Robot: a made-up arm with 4 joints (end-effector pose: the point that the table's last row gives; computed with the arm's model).
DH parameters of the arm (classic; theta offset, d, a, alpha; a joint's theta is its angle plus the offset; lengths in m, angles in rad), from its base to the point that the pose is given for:
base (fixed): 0 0 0 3.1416
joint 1: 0 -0.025 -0.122 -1.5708
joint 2: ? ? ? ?
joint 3: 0 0.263 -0.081 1.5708
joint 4: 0 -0.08 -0.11 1.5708
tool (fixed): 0 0.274 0 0
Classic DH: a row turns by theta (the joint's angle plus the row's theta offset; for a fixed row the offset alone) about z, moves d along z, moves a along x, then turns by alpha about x.
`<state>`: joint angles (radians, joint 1 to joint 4).
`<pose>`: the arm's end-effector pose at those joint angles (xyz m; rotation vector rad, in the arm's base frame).
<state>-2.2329 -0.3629 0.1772 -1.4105</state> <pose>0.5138 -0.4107 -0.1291 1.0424 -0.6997 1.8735</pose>
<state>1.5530 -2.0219 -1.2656 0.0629</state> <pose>-0.3302 0.0884 0.0425 2.0089 0.3660 -0.1191</pose>
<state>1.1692 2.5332 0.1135 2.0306</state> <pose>-0.2555 -0.0190 0.3460 -0.2149 -0.4901 -1.0680</pose>
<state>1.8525 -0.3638 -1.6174 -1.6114</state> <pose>-0.4057 0.3436 -0.3496 0.0916 -1.6437 -0.4730</pose>
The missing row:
joint 2: 0 0.139 -0.052 1.5708
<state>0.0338 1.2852 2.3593 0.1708</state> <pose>-0.1480 0.0234 0.0254 1.6140 -0.5594 -1.8353</pose>
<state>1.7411 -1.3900 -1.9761 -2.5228</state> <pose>-0.1321 0.6808 -0.1534 0.8260 -2.3680 -1.6884</pose>
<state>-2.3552 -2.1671 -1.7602 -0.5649</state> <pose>0.4841 0.1361 0.0039 -0.4126 2.6978 1.4521</pose>
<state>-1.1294 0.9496 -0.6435 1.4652</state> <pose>0.1120 0.0144 0.0662 -0.8397 0.1022 1.2977</pose>
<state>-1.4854 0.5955 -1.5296 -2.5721</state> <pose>0.2949 0.1822 -0.4203 -2.4696 0.3795 -0.7411</pose>
